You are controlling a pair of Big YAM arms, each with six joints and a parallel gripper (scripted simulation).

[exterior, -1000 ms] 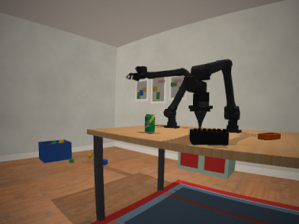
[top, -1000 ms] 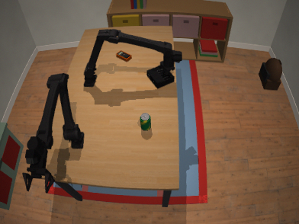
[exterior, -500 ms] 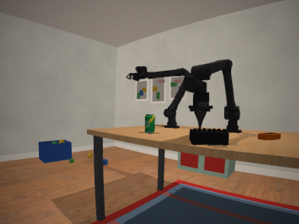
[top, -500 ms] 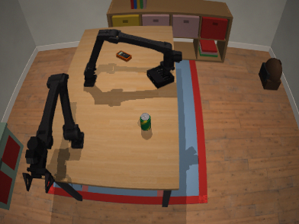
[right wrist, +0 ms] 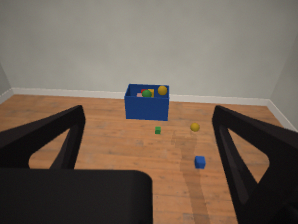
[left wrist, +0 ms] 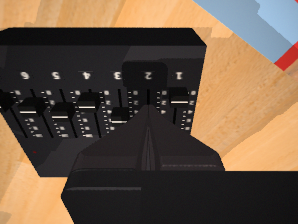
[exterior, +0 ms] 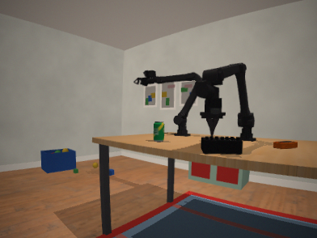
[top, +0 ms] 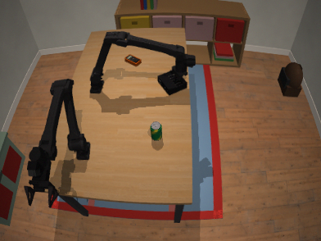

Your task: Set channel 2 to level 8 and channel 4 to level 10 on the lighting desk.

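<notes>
Now: left hand 10 mm to the left of the channel 2 knob, 10 mm past it and 10 mm above it. Also, from my left hand: channel 3 knob 20 mm behind, 10 mm to the left, 10 mm below; then channel 4 cap 40 mm to the left, 20 mm behind, 10 mm below.
</notes>
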